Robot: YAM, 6 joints.
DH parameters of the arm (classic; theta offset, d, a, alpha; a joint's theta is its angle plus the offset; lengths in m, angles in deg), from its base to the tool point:
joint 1: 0 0.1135 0.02 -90
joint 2: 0 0 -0.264 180
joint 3: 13.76 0 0.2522 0
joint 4: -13.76 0 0.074 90
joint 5: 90 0 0 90
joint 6: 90 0.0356 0 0
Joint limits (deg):
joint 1: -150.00..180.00
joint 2: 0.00..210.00
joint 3: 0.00..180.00
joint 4: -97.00..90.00
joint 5: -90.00..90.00
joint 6: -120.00..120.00
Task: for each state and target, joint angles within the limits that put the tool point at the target. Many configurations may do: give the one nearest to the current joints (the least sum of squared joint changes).
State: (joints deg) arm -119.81 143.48 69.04 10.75 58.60 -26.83
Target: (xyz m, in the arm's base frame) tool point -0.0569 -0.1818 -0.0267
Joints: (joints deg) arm -98.00 130.51 30.49 -2.58 60.65 -26.83
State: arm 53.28 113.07 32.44 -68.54 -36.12 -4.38
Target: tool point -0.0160 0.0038 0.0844
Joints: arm 57.16 114.87 3.80 -58.90 -25.82 -4.38
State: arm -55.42 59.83 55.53 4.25 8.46 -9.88
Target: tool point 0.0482 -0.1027 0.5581
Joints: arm -61.71 49.23 78.81 11.43 10.09 -9.88
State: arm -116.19 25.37 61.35 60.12 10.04 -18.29
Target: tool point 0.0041 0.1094 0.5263
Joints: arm -97.28 21.86 64.14 61.02 15.98 -18.29
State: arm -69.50 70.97 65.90 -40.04 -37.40 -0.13
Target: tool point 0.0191 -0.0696 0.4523
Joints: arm -88.84 36.73 74.22 -46.13 -29.79 -0.13
